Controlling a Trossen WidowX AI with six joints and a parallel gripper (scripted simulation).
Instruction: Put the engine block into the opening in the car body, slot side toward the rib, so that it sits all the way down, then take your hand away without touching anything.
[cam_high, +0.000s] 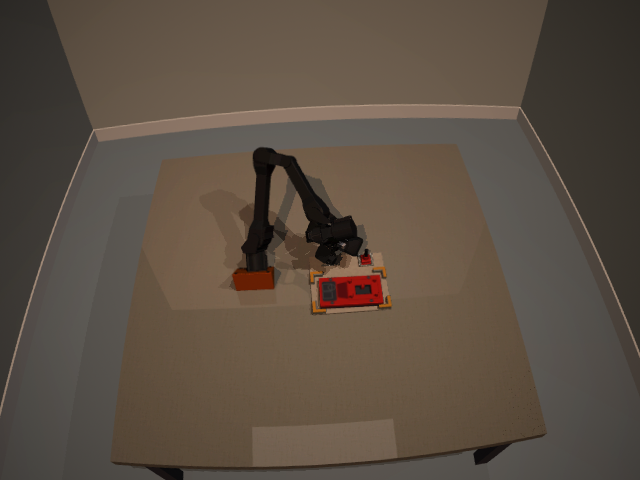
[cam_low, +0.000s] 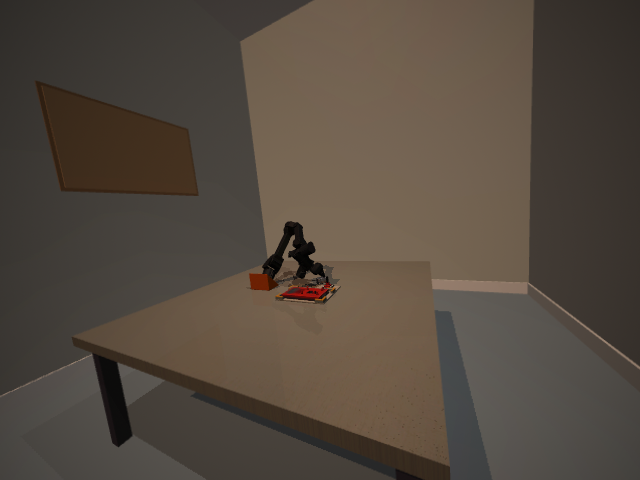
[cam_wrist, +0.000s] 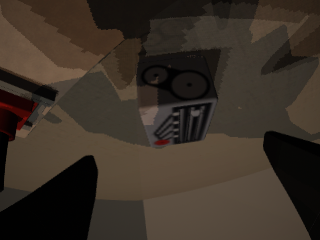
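My gripper tip is now 30 mm above the engine block.
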